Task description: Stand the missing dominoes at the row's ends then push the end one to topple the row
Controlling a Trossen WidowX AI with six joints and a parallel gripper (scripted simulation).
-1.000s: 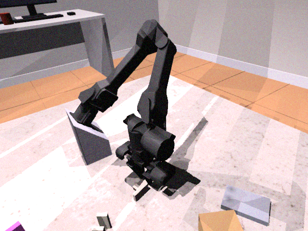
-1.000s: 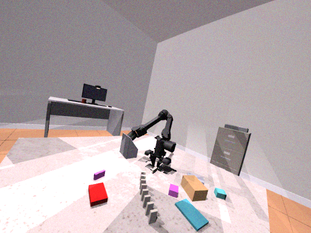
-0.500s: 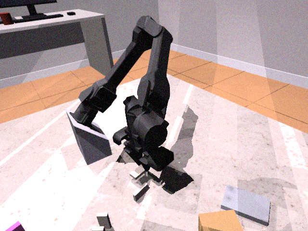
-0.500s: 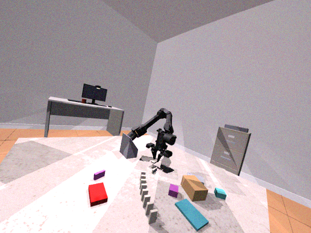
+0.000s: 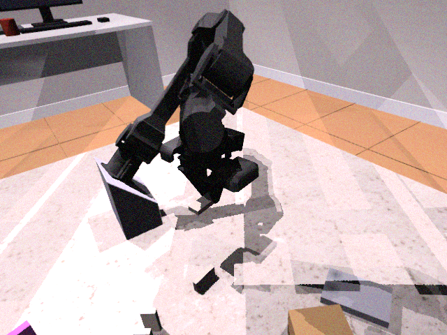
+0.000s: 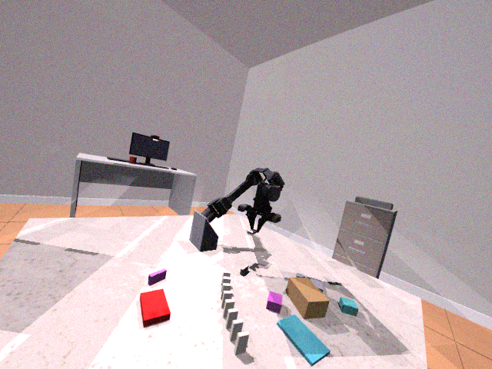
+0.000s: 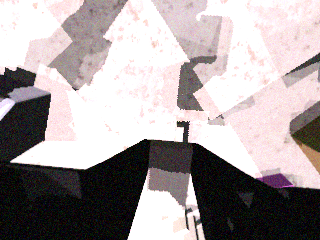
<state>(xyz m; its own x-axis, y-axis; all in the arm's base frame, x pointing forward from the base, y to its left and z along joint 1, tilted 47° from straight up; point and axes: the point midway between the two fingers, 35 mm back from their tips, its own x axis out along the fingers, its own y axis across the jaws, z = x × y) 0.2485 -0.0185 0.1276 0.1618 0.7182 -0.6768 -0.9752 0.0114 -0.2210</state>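
Now: gripper tip 23 cm short of the grey slab, 12 cm to the right of it and 15 cm above it. From my gripper tip the other things lie so: purple cube (21 cm ahead, 11 cm to the right, 14 cm below); cyan slab (32 cm ahead, 15 cm to the right, 15 cm below); tan box (27 cm ahead, 1 cm to the right, 13 cm below).
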